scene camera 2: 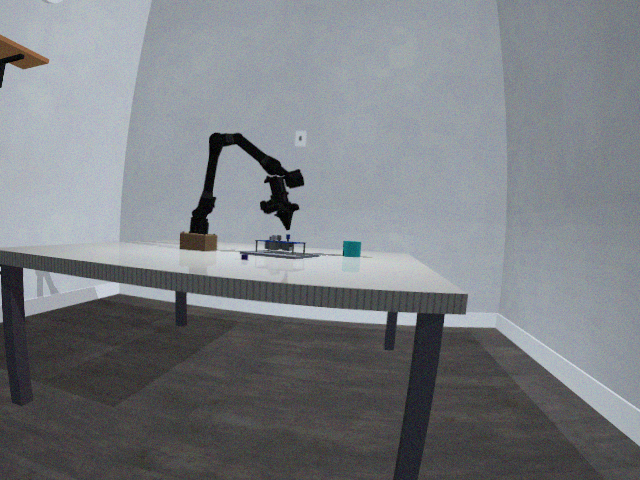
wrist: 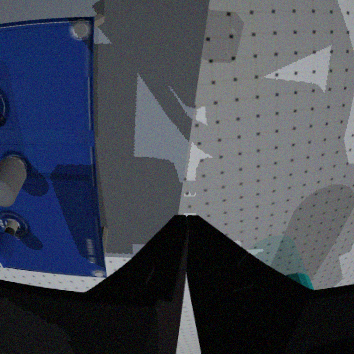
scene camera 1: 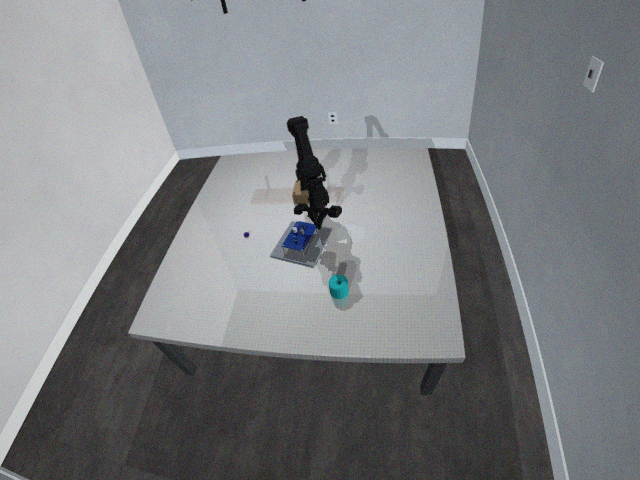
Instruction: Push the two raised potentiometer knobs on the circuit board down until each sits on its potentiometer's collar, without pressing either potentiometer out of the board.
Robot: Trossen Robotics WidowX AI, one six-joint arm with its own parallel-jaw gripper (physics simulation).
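Frame: origin at the arm's base, x ahead, y left, z up, level; millimetres.
Seen in the pictures: gripper, fingertip midpoint: [scene camera 2: 288, 230] [wrist: 185, 226] [scene camera 1: 319, 229]; arm's base at its link origin: [scene camera 2: 198, 233] [scene camera 1: 307, 185].
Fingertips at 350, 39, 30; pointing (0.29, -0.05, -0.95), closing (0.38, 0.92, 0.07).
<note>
Pixels of each thing's top centre, then the offset from my fingertips to it, as dx, dy, dz. "*": a spot on its surface instead. Level surfaces: height alone.
- blue circuit board at a spot on its surface: [scene camera 1: 289, 241] * +8, -131, -40
- white knob at its top centre: [scene camera 1: 294, 228] -46, -105, -20
- grey knob at its top centre: [scene camera 1: 301, 230] -29, -74, -20
- bare-looking shaft tip at a spot on its surface: [wrist: 11, 228] * +3, -103, -37
- small blue knob at its top centre: [scene camera 2: 288, 234] +4, -105, -14
- teal cylinder at its top centre: [wrist: 296, 332] [scene camera 1: 338, 282] [scene camera 2: 352, 241] +256, +48, -32
- table at its surface level: dz -92
- small purple block at its top centre: [scene camera 2: 244, 254] [scene camera 1: 246, 233] -118, -341, -77
The blue circuit board [scene camera 1: 289, 241] [wrist: 55, 120] stands on thin legs above a grey base plate [scene camera 1: 277, 254] [scene camera 2: 310, 255] [wrist: 145, 215]. A white knob [scene camera 1: 294, 229] and a grey knob [scene camera 1: 302, 231] stand on the board. The grey knob [wrist: 12, 180] is cut by the left edge of the wrist view, with a bare-looking shaft tip [wrist: 11, 228] near it. A small blue knob [scene camera 2: 287, 236] sticks up in scene camera 2. Collar gaps are too small to judge. My gripper [scene camera 1: 318, 227] [scene camera 2: 288, 229] [wrist: 185, 226] is shut and empty, above board height; in the wrist view its tips appear right of the board.
A teal cylinder [scene camera 1: 338, 289] [scene camera 2: 352, 249] [wrist: 301, 281] stands on the table [scene camera 1: 392, 320] beyond the base plate. A small purple block [scene camera 1: 246, 234] [scene camera 2: 244, 256] lies on the other side. The arm's wooden base block [scene camera 1: 300, 193] [scene camera 2: 198, 242] stands behind the board.
</note>
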